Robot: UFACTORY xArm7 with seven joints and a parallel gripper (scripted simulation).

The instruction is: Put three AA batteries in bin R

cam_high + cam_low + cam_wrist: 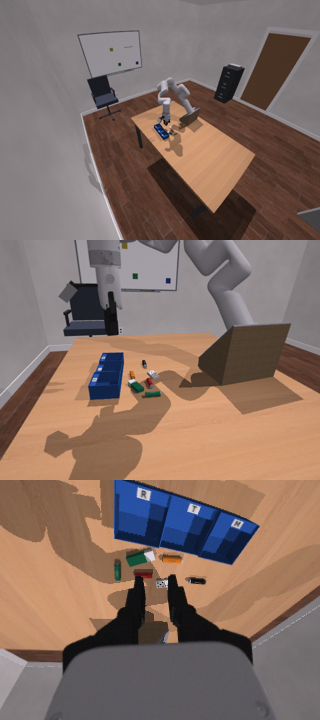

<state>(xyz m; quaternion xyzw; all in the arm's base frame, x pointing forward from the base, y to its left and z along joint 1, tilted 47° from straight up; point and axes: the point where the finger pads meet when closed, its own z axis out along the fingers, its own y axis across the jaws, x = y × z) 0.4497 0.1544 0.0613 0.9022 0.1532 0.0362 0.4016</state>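
Now: the black AA battery 19 cm below my hand, 15 cm to the right of it and 10 cm behind it. From my hand the other things lie so: bin 18 cm below, 6 cm to the right, 3 cm ahead; green-and-white block 19 cm below, 6 cm behind, 1 cm to the left; orange battery 19 cm below, 6 cm to the right, 5 cm behind.
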